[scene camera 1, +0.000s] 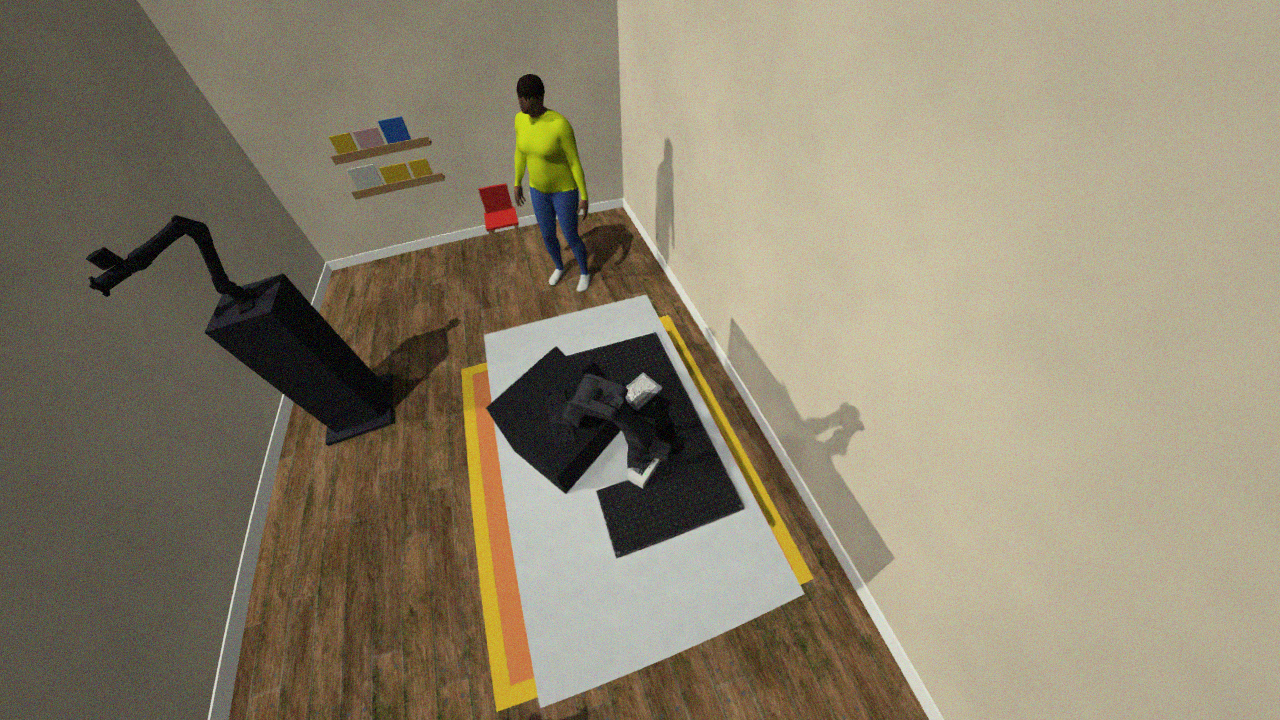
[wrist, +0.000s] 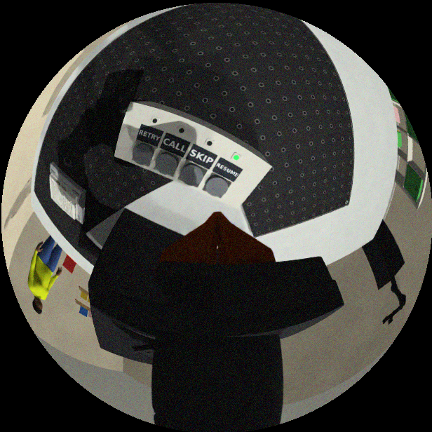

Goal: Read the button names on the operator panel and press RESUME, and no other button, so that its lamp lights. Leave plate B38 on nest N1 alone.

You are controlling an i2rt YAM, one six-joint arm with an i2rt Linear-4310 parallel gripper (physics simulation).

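Seen in the pictures: gripper, fingertip midpoint: (scene camera 1: 635, 464); arm's base at its link origin: (scene camera 1: 559, 418).
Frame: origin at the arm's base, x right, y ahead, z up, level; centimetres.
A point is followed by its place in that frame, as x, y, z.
Observation:
The white operator panel (scene camera 1: 640, 475) {24.5, 20.5, -17.7} (wrist: 252, 175) carries four round grey buttons in a row, labelled RETRY, CALL, SKIP and RESUME. The RESUME button (wrist: 217, 185) is at the right end of the row in the wrist view, and the lamp (wrist: 236, 157) above its label glows green. The other three lamps are dark. My gripper (wrist: 217, 217) is shut with its dark red fingertips together, empty, and shows just below the RESUME button in the wrist view, apart from it. A white fixture (scene camera 1: 642, 388) {-12.3, 37.5, -20.6} (wrist: 67, 194) stands on the black board; whether it is nest N1 with plate B38 cannot be read.
The black perforated board (scene camera 1: 680, 501) {37.9, 30.8, -23.0} (wrist: 300, 100) lies on the white table (scene camera 1: 626, 626) {66.9, -2.9, -24.4} (wrist: 372, 125). A large black block (scene camera 1: 546, 411) {-2.9, -3.7, 2.5} stands under the arm. A person (scene camera 1: 550, 156) (wrist: 42, 275) stands beyond the table. A second dark arm on a pedestal (scene camera 1: 304, 358) stands to the left.

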